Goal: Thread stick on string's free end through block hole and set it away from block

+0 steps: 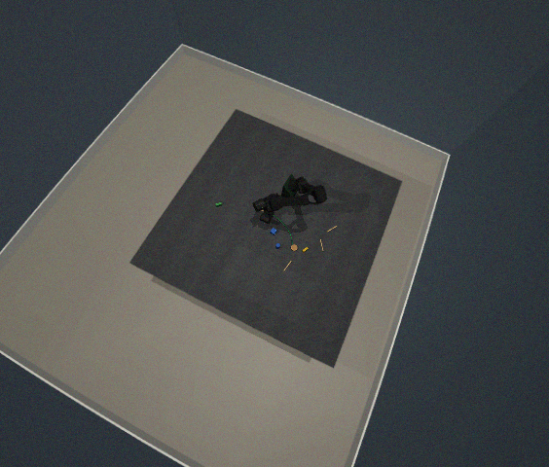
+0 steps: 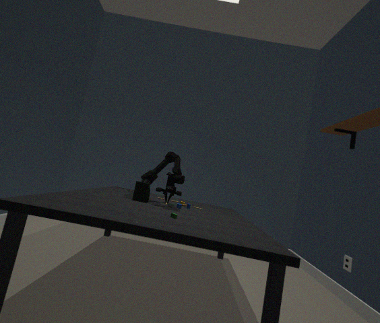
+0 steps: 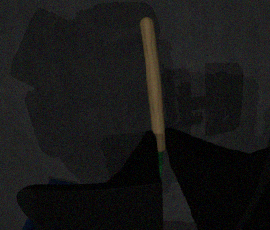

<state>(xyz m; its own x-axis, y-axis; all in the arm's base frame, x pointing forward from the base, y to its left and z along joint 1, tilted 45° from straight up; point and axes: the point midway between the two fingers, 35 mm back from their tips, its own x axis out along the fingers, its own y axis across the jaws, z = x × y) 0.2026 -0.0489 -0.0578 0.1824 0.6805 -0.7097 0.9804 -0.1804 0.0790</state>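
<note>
Now: gripper tip 10 cm short of the blue block, 6 cm to the right of it and 1 cm above it. From my gripper tip the other things lie so: thin wooden stick 1 cm to the right; yellow piece 28 cm to the left, 14 cm ahead, 2 cm below; round wooden button 21 cm to the left, 15 cm ahead, 2 cm below.
</note>
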